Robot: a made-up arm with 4 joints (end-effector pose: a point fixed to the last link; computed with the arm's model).
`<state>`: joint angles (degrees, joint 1 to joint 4).
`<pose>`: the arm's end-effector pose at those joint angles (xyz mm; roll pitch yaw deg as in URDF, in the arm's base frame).
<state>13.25 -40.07 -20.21 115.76</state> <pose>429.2 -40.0 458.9 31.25 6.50 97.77</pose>
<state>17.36 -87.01 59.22 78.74</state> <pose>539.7 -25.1 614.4 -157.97 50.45 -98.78</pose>
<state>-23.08 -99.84 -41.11 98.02</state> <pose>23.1 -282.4 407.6 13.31 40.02 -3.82</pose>
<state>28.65 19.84 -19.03 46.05</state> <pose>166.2 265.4 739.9 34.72 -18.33 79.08</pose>
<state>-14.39 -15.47 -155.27 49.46</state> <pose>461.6 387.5 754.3 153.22 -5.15 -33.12</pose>
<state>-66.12 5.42 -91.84 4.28</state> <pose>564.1 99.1 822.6 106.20 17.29 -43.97</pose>
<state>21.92 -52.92 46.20 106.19</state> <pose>545.1 70.3 714.8 92.07 70.45 168.29</pose>
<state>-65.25 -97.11 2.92 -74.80</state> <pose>-179.1 -338.3 336.9 -25.38 -76.22 173.95</pose>
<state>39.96 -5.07 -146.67 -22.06</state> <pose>190.6 490.6 865.4 166.71 27.16 91.25</pose>
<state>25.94 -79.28 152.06 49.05</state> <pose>546.6 257.3 440.0 149.34 -0.56 -45.70</pose>
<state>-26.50 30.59 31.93 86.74</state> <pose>304.2 -20.9 891.0 -9.90 8.25 68.07</pose>
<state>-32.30 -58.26 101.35 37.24</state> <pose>471.4 -114.4 625.9 -145.89 29.93 -81.34</pose>
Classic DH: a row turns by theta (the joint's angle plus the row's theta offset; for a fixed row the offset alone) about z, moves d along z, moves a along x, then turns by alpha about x. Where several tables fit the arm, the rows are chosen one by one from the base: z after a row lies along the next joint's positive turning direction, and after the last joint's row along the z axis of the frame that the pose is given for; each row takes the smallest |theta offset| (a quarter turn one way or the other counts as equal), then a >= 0, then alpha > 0; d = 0 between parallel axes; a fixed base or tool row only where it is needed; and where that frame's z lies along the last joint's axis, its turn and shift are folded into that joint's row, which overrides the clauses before.
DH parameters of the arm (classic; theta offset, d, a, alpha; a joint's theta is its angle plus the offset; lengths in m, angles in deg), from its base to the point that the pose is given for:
base (fixed): 21.04 0 0.195 0
joint 1: 41.31 0.6616 -0.1422 56.87
joint 2: 54.61 -0.0798 0.3177 -124.05
joint 3: 41.4 -0.463 -0.1481 90.5
joint 4: 79.73 0.6083 0.0991 -8.53
tool (fixed): 170.56 -0.7503 0 0

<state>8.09 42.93 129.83 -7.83</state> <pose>233.5 129.9 1086.2 -103.32 -49.99 52.88</pose>
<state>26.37 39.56 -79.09 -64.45</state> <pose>65.4 418.8 1079.8 122.05 60.51 86.87</pose>
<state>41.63 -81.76 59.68 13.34</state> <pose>514.6 64.1 490.4 -115.79 11.91 -7.40</pose>
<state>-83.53 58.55 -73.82 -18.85</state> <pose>350.1 250.8 1133.9 108.91 1.99 -32.14</pose>
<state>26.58 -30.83 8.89 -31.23</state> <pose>443.8 293.7 463.0 -25.45 -7.27 -24.45</pose>
